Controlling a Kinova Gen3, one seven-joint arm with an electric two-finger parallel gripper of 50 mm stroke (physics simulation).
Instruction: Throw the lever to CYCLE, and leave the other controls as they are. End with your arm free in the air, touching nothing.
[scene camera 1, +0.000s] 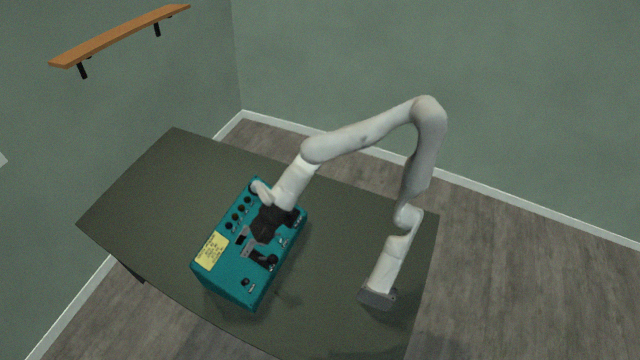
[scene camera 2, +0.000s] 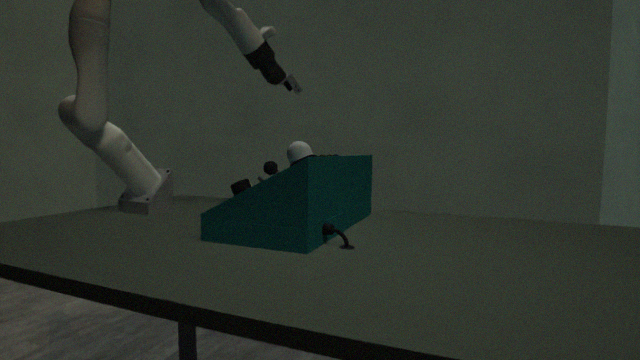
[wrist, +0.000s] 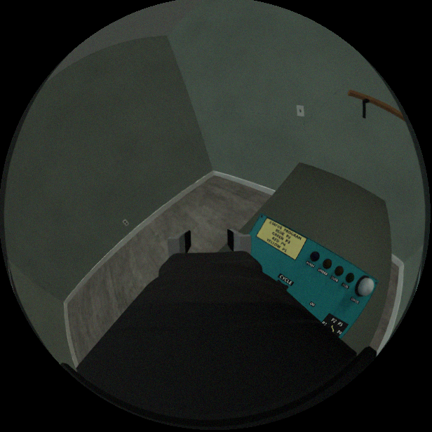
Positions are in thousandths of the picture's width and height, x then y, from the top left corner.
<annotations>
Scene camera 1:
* my gripper: 376, 696
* teal control box: 341, 740
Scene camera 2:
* my gripper: 462, 251
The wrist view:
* my gripper: 483, 550
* teal control box: 774, 672
</annotations>
